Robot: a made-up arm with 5 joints.
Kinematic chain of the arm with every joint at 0, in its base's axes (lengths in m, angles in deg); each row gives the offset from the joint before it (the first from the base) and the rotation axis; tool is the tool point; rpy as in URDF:
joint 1: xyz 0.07 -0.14 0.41 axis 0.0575 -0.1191 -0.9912
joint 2: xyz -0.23 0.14 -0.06 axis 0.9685 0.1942 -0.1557
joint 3: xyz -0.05 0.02 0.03 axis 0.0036 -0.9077 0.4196
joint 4: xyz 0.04 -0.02 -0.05 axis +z
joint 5: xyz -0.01 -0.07 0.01 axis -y
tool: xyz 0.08 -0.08 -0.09 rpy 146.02 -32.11 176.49
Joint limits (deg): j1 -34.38..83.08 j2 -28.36..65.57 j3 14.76..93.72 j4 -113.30..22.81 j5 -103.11..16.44
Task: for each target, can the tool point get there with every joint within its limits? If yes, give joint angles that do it. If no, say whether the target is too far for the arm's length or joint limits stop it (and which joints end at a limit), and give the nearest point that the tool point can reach.
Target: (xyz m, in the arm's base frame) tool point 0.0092 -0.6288 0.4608
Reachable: no: joint limits stop it (at a limit: joint 1, joint 2, joint 3, joint 5) | nearest point -0.1186 -0.3294 0.3840 | short by 0.335 m
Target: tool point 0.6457 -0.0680 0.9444
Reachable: no: too far | nearest point 0.3082 0.0687 0.5733 | short by 0.520 m
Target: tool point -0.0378 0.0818 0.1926
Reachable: yes | joints 40.52 -16.00 51.64 -68.04 -70.06
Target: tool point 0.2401 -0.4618 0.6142
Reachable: no: joint limits stop it (at a limit: joint 1, joint 2, joint 3, joint 4, joint 5) | nearest point 0.0055 -0.2493 0.4707 | short by 0.348 m
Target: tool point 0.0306 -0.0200 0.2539
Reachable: yes | joints 39.75 31.04 60.58 -30.78 -18.76
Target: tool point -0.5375 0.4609 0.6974
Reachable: no: too far | nearest point -0.2485 0.1673 0.4396 | short by 0.486 m
